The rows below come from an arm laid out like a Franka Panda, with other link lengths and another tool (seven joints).
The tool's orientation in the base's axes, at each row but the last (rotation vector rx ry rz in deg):
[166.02 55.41 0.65]
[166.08 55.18 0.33]
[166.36 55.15 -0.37]
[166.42 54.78 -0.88]
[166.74 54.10 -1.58]
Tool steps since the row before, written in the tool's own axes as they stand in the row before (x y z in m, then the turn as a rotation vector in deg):
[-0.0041 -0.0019 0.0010 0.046 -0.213 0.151]
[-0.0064 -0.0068 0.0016 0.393 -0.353 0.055]
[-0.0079 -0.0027 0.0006 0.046 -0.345 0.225]
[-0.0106 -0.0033 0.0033 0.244 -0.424 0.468]
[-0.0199 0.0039 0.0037 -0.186 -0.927 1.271]
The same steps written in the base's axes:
[-0.0044 -0.0010 -0.0011 -0.086 0.185 -0.169]
[-0.0091 0.0015 -0.0020 0.106 0.512 -0.094]
[-0.0079 -0.0026 -0.0006 -0.164 0.285 -0.252]
[-0.0104 -0.0039 -0.0032 -0.047 0.446 -0.507]
[-0.0138 -0.0151 -0.0026 -0.684 0.533 -1.326]

